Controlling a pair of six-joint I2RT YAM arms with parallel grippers.
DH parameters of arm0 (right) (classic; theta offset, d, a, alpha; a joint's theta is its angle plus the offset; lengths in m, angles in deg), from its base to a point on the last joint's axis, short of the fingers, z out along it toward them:
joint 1: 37.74 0.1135 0.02 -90
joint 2: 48.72 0 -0.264 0
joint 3: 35.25 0 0.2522 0
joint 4: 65.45 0 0.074 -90
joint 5: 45.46 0 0 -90
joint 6: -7.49 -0.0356 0 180
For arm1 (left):
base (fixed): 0 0 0 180
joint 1: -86.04 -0.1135 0.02 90
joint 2: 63.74 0 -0.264 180
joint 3: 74.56 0 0.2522 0
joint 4: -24.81 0 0.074 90
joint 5: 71.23 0 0 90
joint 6: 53.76 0.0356 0 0
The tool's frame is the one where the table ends.
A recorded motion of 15 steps. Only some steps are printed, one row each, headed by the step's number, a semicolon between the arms.
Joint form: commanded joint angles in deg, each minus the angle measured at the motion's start. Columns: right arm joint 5, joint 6, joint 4, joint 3, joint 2, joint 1; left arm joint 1, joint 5, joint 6, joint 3, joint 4, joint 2.
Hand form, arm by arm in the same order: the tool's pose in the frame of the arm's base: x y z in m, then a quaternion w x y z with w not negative. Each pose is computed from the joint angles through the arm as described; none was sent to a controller.
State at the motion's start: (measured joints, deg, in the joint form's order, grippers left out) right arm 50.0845 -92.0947 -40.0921 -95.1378 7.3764 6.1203; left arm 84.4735 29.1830 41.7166 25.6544 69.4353 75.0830
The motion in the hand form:
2: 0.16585 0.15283 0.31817 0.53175 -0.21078 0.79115 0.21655; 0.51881 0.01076 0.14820 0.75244 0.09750 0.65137 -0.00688
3: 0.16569 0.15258 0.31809 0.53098 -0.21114 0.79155 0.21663; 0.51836 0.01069 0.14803 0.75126 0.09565 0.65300 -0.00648
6: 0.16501 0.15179 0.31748 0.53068 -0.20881 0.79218 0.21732; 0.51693 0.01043 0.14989 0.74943 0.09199 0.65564 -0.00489
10: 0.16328 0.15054 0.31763 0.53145 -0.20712 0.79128 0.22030; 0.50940 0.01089 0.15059 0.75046 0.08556 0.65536 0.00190
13: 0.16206 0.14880 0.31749 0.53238 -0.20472 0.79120 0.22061; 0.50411 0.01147 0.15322 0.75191 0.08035 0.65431 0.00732
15: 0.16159 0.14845 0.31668 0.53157 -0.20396 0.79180 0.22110; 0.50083 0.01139 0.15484 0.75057 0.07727 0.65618 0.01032
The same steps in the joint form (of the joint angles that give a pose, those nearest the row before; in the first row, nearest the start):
2: 0.62 0.10 0.09 -1.33 -0.29 -0.23; -0.36 0.46 1.04 -1.61 2.02 -1.33
3: 0.53 0.10 0.24 -1.33 -0.34 -0.26; -0.34 0.23 0.96 -1.79 1.86 -1.45
6: 0.61 -0.17 0.27 -1.08 -0.61 -0.27; -0.28 -0.28 0.86 -2.28 1.40 -2.06
10: 0.54 -0.46 0.27 -0.78 -1.18 -0.21; -0.29 -1.34 0.94 -4.80 2.74 -3.39
13: 0.61 -0.62 0.38 -0.48 -1.73 -0.31; -0.32 -2.16 0.98 -6.48 3.49 -4.58
15: 0.61 -0.77 0.40 -0.27 -1.88 -0.29; -0.28 -2.70 1.03 -7.53 3.44 -5.43

